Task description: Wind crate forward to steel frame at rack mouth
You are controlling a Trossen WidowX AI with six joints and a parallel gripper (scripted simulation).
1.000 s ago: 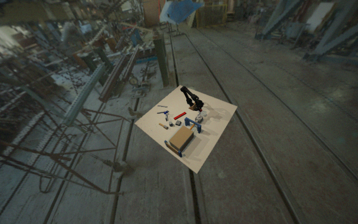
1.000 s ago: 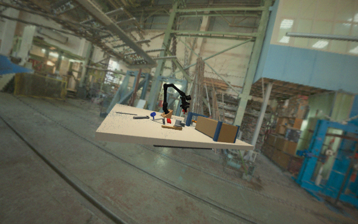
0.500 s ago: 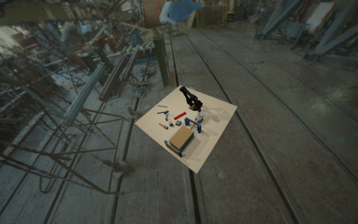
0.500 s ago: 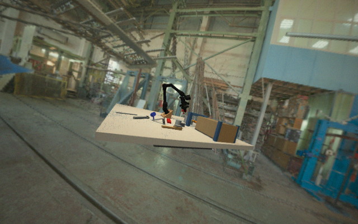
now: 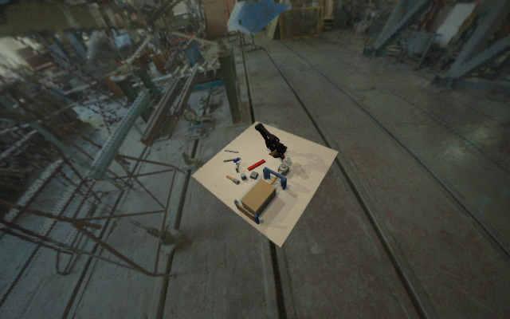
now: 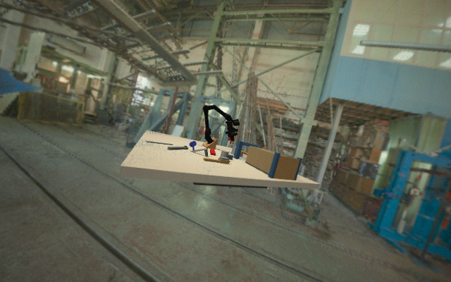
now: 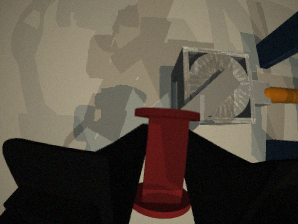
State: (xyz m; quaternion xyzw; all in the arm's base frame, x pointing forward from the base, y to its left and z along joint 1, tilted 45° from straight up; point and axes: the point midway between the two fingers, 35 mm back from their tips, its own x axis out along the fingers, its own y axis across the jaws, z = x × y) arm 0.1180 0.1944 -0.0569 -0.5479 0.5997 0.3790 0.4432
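Now: the winch handle 3 cm below my gripper tip, 3 cm ahead of it and 1 cm to the left of it. The rest, counted from my gripper tip: red knob 2 cm to the right; blue steel frame 23 cm ahead, 4 cm to the left, 3 cm below; grey winch 10 cm below, 6 cm ahead, 4 cm to the left.
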